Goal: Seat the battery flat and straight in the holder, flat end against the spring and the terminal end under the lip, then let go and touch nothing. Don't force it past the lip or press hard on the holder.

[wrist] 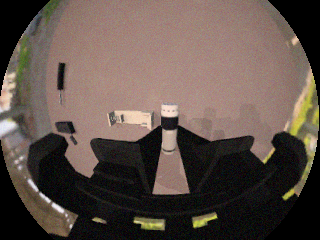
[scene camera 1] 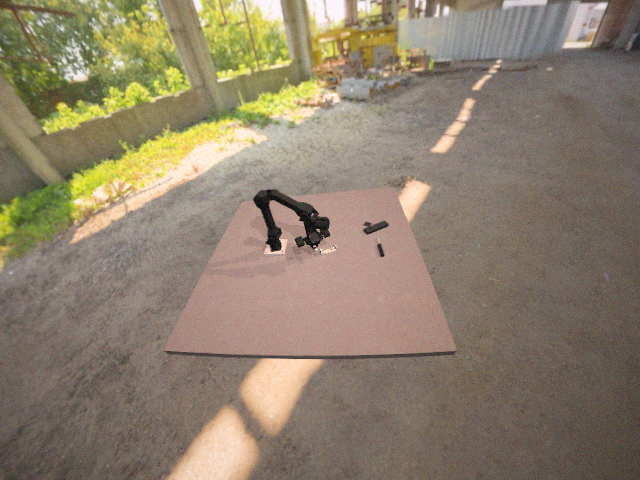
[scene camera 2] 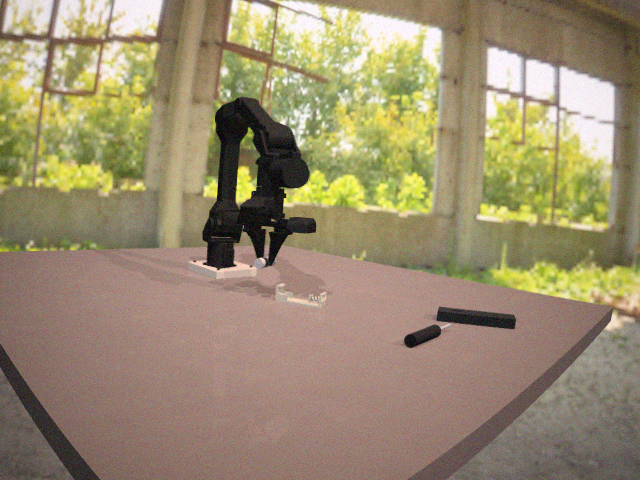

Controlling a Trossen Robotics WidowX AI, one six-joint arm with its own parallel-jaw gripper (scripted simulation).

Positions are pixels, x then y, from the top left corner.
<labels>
my gripper: holds a battery [wrist: 169,115]
</labels>
